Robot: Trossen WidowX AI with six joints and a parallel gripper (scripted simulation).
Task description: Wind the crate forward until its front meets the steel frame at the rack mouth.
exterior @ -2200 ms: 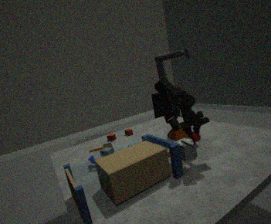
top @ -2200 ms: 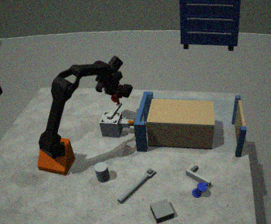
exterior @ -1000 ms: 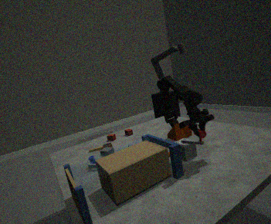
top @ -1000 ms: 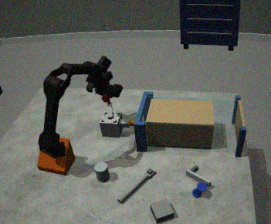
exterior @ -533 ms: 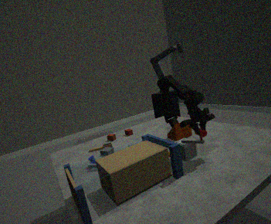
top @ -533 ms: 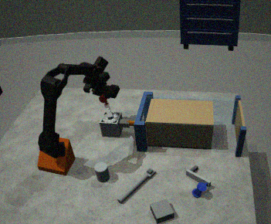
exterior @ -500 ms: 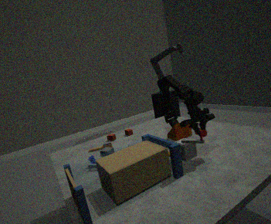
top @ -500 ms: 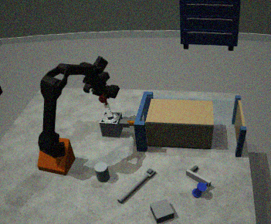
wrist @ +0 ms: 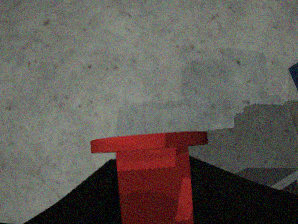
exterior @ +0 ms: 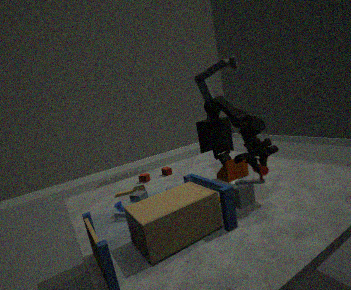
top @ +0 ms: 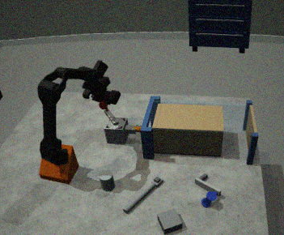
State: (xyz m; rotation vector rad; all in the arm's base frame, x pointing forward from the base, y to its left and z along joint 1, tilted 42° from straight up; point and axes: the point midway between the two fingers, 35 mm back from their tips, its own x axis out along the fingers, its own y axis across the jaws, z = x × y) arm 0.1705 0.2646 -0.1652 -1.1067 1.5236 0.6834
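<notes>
The winch handle with red knob is 1 cm ahead of my gripper tip, 5 cm to the right of it and 3 cm below it. Round my gripper tip: red handle (1 cm behind, 2 cm to the right); grey block (29 cm ahead, 59 cm to the right, 12 cm below); grey winch (3 cm ahead, 11 cm to the right, 10 cm below).
</notes>
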